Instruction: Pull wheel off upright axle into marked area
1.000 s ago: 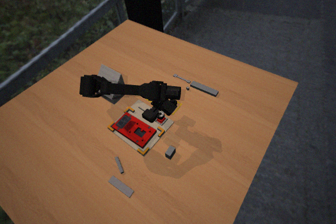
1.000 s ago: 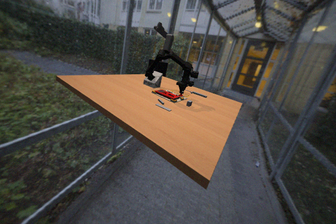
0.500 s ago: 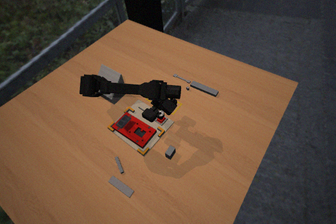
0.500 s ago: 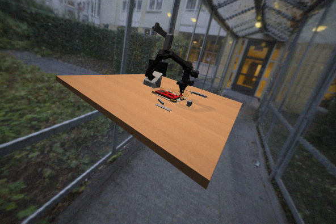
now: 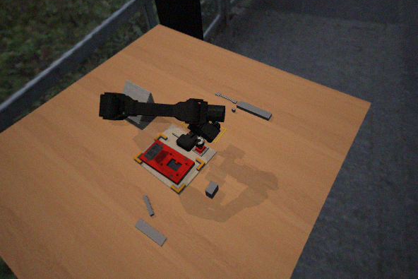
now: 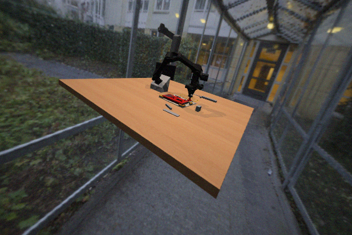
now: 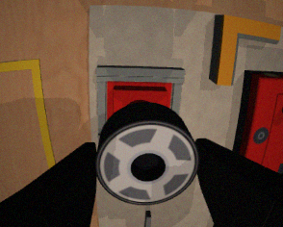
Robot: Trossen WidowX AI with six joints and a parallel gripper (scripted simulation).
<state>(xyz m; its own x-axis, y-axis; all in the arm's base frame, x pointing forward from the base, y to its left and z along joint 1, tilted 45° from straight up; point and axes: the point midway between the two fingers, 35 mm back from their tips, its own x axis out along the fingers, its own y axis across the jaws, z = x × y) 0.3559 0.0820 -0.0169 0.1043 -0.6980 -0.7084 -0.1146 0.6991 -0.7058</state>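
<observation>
My gripper tip is now 20 mm above the black axle. Also, from my gripper tip: wheel (right at my gripper tip).
</observation>
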